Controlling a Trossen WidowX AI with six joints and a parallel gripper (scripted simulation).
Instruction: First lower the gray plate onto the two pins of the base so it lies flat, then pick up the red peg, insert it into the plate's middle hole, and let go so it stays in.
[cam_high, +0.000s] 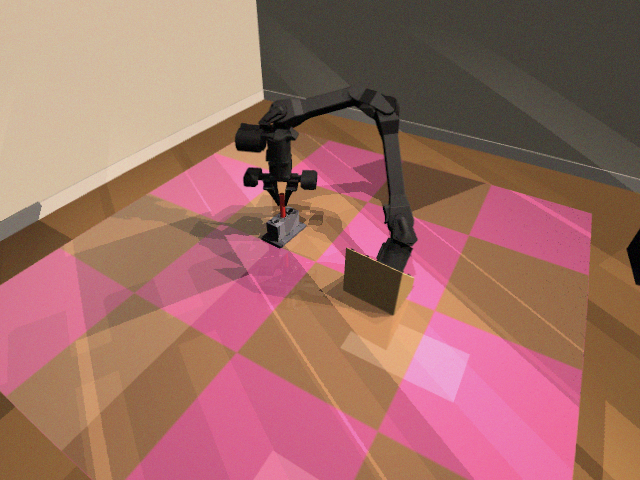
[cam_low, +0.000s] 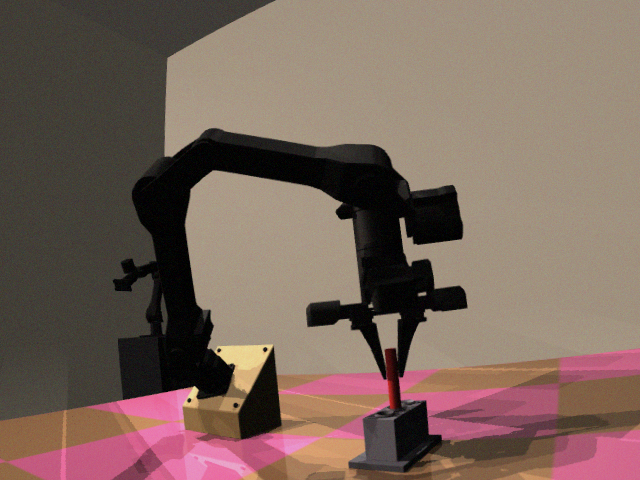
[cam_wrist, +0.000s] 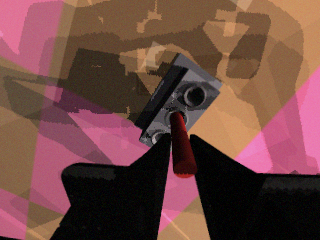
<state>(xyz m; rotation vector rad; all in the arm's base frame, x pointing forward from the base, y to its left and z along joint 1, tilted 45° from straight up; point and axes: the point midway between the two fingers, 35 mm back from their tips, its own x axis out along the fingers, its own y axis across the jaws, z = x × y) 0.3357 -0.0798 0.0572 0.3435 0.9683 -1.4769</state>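
The red peg is 1 cm below my gripper tip. The rest, counted from my gripper tip: gray plate: 5 cm below.
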